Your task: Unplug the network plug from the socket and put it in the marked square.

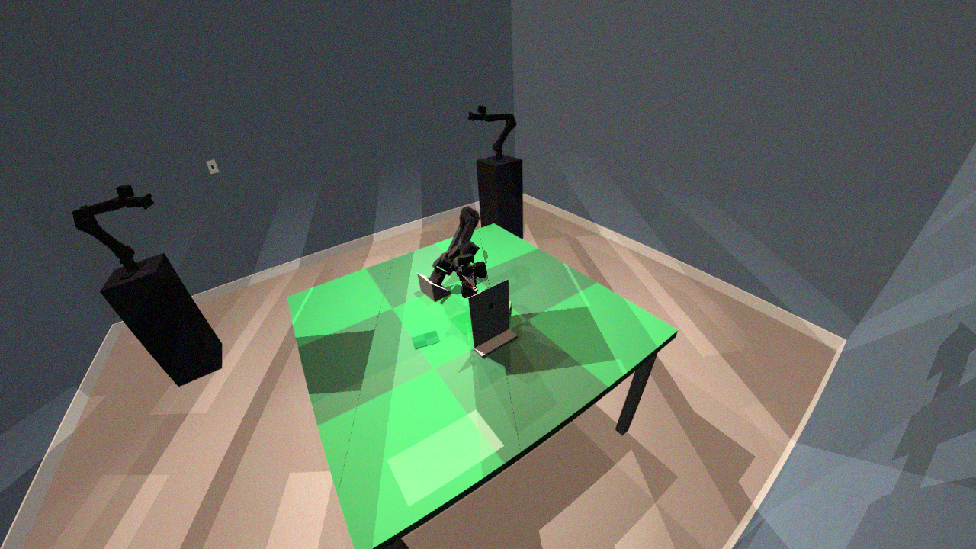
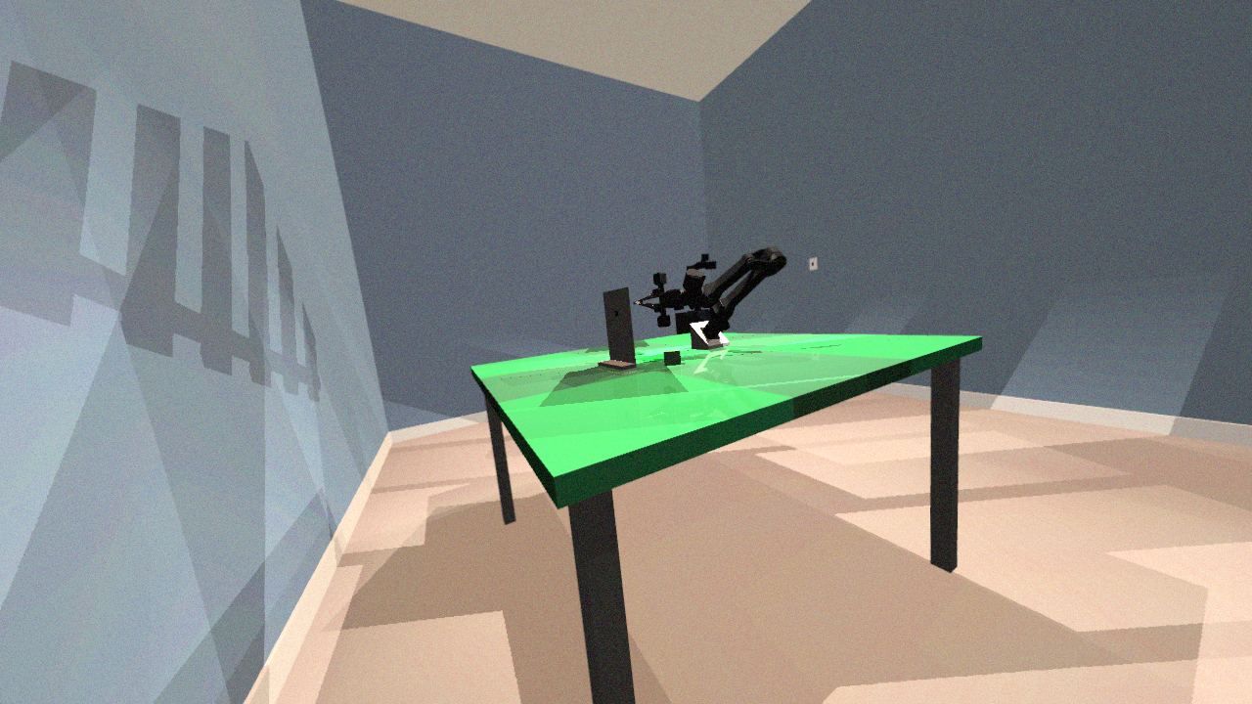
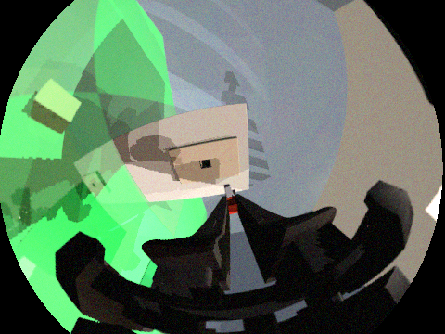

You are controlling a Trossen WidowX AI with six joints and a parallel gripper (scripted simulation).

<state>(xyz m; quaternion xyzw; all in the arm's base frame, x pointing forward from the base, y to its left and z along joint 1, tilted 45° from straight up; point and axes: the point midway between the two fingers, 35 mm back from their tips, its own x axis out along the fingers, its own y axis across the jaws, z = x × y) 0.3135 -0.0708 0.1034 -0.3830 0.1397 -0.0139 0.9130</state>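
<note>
The upright panel lies 100 mm ahead of my gripper tip and 90 mm below it. Round my gripper tip: greenish block 150 mm to the left, 180 mm below.
</note>
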